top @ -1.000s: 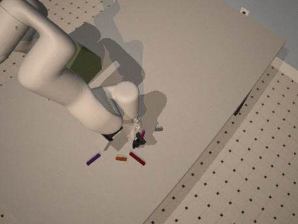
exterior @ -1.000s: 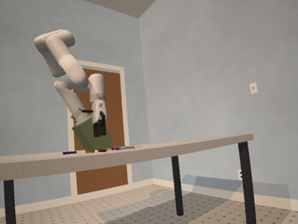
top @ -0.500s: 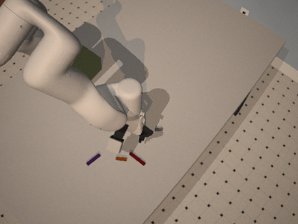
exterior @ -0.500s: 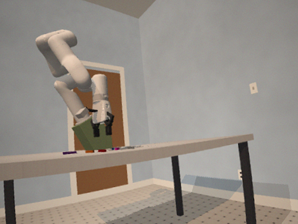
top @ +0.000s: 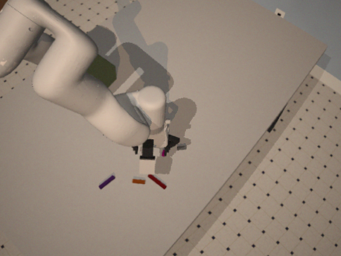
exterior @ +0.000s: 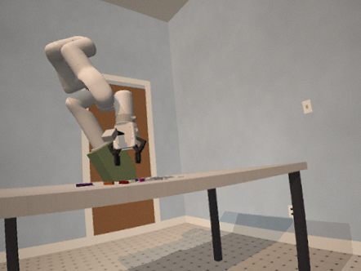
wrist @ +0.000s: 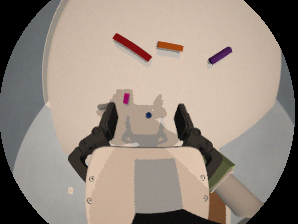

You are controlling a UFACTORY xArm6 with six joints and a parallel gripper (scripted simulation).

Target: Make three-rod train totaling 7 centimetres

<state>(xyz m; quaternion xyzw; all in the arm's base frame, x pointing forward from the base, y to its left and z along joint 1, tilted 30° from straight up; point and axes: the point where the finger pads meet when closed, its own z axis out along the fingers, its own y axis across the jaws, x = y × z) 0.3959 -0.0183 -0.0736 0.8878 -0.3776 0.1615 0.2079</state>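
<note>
Now: hand 6 cm past the blue rod, 5 cm to the right of it and 7 cm above it. The rest, counted from my hand: orange rod 3 cm ahead, 8 cm to the right, 7 cm below; red rod 7 cm ahead, 4 cm to the right, 7 cm below; magenta rod 1 cm ahead, 5 cm to the left, 7 cm below.
</note>
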